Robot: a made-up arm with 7 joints.
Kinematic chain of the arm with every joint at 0, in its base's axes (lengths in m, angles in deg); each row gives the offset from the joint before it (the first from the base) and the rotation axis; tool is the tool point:
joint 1: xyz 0 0 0.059 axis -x
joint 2: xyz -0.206 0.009 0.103 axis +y
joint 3: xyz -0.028 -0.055 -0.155 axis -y
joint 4: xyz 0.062 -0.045 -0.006 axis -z
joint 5: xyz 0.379 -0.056 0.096 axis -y
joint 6: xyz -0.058 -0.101 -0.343 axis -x
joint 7: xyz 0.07 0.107 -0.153 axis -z
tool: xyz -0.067 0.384 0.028
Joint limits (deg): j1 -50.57..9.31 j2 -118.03..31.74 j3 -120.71..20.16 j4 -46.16..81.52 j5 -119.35..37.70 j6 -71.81..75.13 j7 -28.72..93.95
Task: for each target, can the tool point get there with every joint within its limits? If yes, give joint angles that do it. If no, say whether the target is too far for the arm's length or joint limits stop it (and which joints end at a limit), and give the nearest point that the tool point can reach.
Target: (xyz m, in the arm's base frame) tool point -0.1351 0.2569 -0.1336
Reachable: yes | joints -43.89 -37.65 -52.87 -20.43 -91.74 -32.41 76.66
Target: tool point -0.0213 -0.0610 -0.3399
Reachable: yes | joints -1.51 -103.88 -97.08 54.74 -64.16 52.48 68.24
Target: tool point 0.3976 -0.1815 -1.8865
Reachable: no: too far | nearest point 0.1847 -0.1131 -1.1528 | short by 0.767 m
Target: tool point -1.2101 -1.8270 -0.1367
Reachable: no: too far | nearest point -0.8605 -1.0989 -0.0690 | short by 0.811 m
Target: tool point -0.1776 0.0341 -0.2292
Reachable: yes | joints -11.91 -72.72 -61.29 16.12 -86.47 41.23 67.70
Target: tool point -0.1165 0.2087 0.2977
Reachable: yes | joints -7.41 -62.61 -15.51 -7.59 -76.40 -26.24 -12.45
